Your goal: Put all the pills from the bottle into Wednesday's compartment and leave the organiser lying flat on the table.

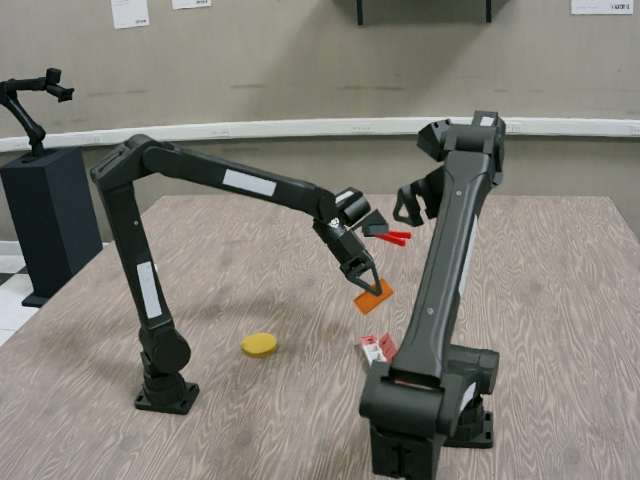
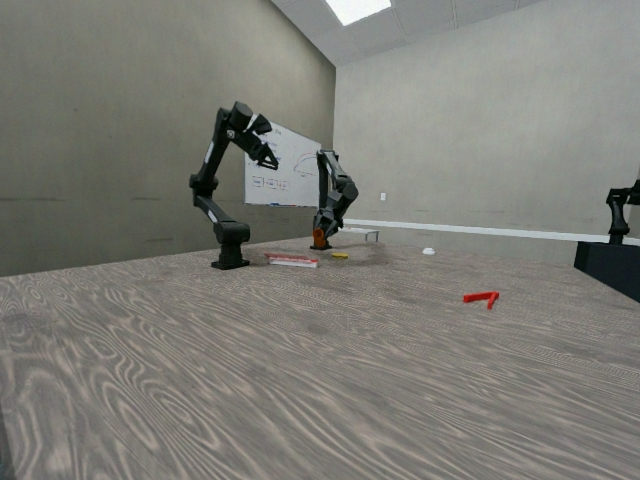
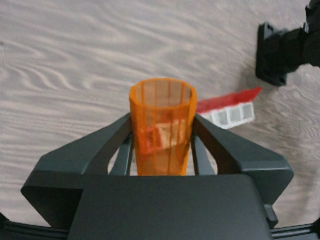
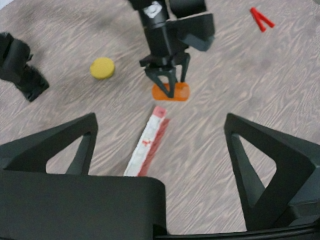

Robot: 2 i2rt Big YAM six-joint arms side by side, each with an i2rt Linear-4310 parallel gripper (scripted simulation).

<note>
The pictures show: my left gripper, my right gripper and an orange pill bottle.
My left gripper shows as well in image 3 and in image 4. My right gripper is seen too in image 4.
</note>
